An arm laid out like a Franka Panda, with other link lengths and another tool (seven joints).
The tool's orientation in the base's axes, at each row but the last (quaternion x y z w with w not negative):
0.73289, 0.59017, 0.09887, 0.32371
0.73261, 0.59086, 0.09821, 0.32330
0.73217, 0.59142, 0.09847, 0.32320
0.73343, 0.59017, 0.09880, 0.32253
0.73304, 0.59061, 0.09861, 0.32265
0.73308, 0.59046, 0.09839, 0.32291
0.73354, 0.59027, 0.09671, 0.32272
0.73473, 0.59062, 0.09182, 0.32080
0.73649, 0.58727, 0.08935, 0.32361
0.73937, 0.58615, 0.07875, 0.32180
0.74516, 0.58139, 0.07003, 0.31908
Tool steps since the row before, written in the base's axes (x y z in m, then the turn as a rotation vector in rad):
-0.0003, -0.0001, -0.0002, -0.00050, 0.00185, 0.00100
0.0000, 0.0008, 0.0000, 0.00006, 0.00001, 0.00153
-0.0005, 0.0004, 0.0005, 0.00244, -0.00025, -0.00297
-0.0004, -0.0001, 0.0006, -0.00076, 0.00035, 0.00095
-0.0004, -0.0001, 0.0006, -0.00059, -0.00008, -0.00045
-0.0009, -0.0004, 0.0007, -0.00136, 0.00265, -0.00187
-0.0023, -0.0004, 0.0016, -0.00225, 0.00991, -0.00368
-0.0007, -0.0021, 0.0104, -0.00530, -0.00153, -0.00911
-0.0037, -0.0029, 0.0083, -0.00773, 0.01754, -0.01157
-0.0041, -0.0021, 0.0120, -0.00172, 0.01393, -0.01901
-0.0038, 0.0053, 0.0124, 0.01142, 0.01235, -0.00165
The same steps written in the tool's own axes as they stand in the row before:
-0.0001, -0.0003, 0.0000, 0.00134, 0.00002, -0.00170
0.0007, -0.0001, -0.0003, -0.00034, 0.00095, -0.00115
0.0001, -0.0001, -0.0008, 0.00116, 0.00023, 0.00367
-0.0003, 0.0000, -0.0006, -0.00011, -0.00008, -0.00126
-0.0003, 0.0000, -0.0006, -0.00013, -0.00073, 0.00007
-0.0008, -0.0003, -0.0009, 0.00252, -0.00244, -0.00022
-0.0014, -0.0009, -0.0023, 0.00944, -0.00491, -0.00189
-0.0047, 0.0057, -0.0077, -0.00071, -0.00942, 0.00491
-0.0058, 0.0021, -0.0072, 0.01679, -0.01474, -0.00151
-0.0063, 0.0037, -0.0106, 0.01722, -0.01368, 0.00865
0.0003, 0.0031, -0.0136, 0.01528, 0.00698, 0.00186

